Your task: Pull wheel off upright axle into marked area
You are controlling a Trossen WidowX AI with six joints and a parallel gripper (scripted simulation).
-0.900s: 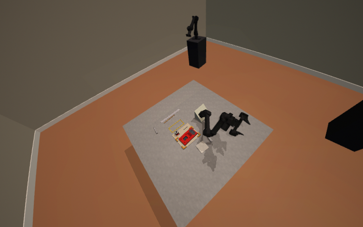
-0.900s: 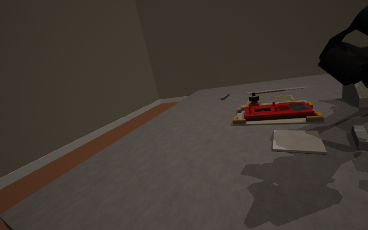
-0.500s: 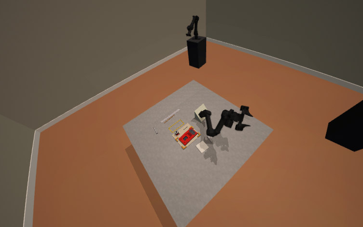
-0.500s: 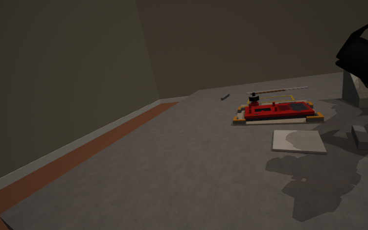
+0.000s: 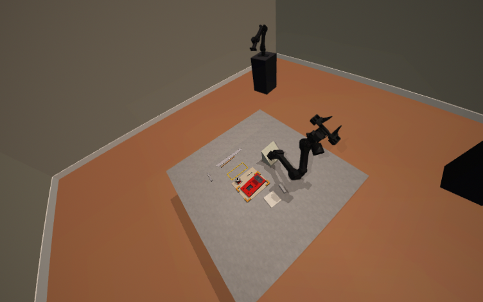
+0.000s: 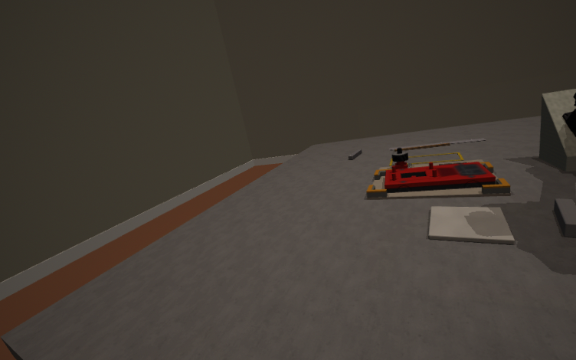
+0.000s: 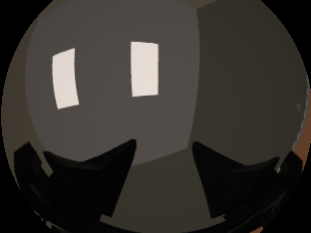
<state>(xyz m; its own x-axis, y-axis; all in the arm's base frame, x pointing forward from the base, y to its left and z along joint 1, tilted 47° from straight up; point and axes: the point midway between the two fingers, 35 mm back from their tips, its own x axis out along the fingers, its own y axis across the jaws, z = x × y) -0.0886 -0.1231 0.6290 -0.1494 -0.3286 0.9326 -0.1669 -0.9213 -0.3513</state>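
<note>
The wheel lies 390 mm ahead of my gripper tip, 480 mm to the right of it and 600 mm below it. Round my gripper tip: upright axle: 390 mm ahead, 480 mm to the right, 610 mm below; flat pale tile: 330 mm ahead, 160 mm to the right, 640 mm below; long white bar: 250 mm ahead, 740 mm to the right, 640 mm below.
</note>
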